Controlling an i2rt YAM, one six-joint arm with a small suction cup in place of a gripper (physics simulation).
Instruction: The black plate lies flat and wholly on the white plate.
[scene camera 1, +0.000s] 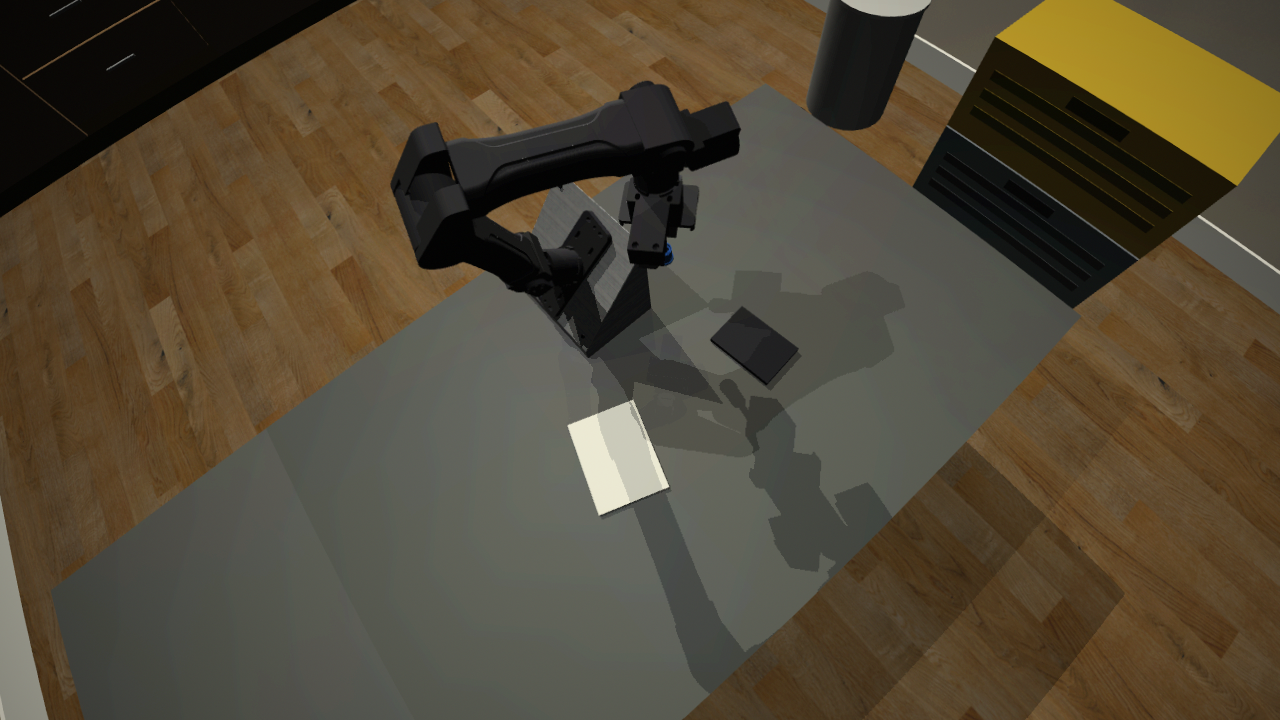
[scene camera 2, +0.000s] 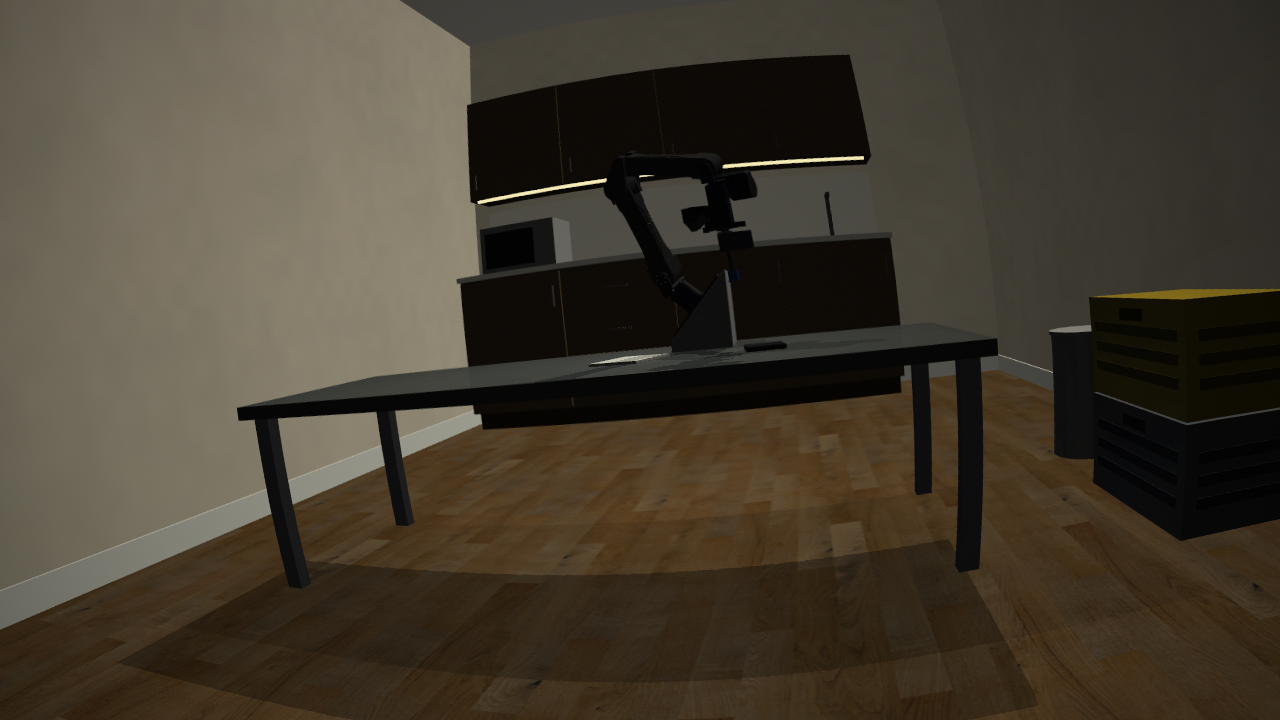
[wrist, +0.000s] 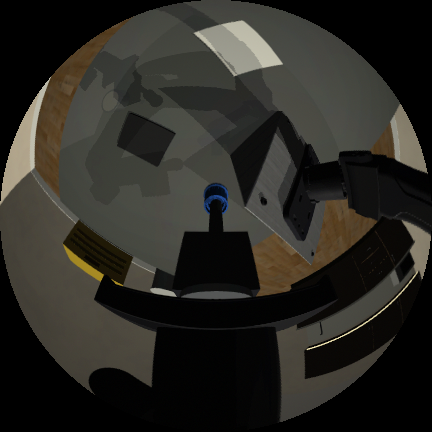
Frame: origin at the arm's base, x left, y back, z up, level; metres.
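Seen in the pictures: hand at its tool point: (scene camera 2: 734, 281) (wrist: 215, 193); arm's base at its link origin: (scene camera 1: 572, 266) (scene camera 2: 700, 306) (wrist: 306, 183).
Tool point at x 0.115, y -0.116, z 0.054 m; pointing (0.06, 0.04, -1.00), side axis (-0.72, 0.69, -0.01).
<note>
Offsets run from my tool point to a thing's top centre. Level surfaces: height alone.
The black plate @[dy -0.158, dx +0.077, dz -0.151 m] (scene camera 1: 754, 345) (scene camera 2: 765, 345) (wrist: 146, 138) lies flat on the grey table, apart from the white plate. The white plate @[dy -0.179, dx -0.235, dz -0.155 m] (scene camera 1: 617, 457) (scene camera 2: 627, 360) (wrist: 239, 48) lies flat on the table, to the lower left of the black plate in scene camera 1, with arm shadow across part of it. My gripper, a blue suction cup (scene camera 1: 667, 255) (scene camera 2: 733, 275) (wrist: 216, 198), is open and holds nothing. It hangs in the air high above the table, near the arm's base and to the side of both plates.
The arm's wedge-shaped base mount (scene camera 1: 626, 308) (scene camera 2: 711, 317) (wrist: 265, 175) stands on the table @[dz -0.161 m] (scene camera 1: 447, 573) (scene camera 2: 447, 383) close to both plates. Stacked yellow and dark crates (scene camera 1: 1083, 134) (scene camera 2: 1186, 358) and a grey bin (scene camera 1: 859, 67) (scene camera 2: 1071, 394) stand on the floor beyond the table.
</note>
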